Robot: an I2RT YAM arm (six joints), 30 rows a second.
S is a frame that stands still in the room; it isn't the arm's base.
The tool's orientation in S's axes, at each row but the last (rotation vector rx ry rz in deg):
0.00, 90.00, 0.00
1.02, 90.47, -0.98
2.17, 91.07, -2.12
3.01, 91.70, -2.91
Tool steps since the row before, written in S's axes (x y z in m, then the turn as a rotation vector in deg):
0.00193, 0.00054, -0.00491, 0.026, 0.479, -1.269
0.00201, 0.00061, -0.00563, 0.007, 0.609, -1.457
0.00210, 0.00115, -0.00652, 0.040, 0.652, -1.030
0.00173, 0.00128, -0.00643, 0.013, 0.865, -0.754
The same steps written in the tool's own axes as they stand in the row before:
0.00491, 0.00054, 0.00193, 1.269, 0.479, 0.026
0.00561, 0.00065, 0.00204, 1.457, 0.608, 0.006
0.00648, 0.00125, 0.00217, 1.030, 0.653, 0.029
0.00638, 0.00139, 0.00184, 0.755, 0.864, -0.021

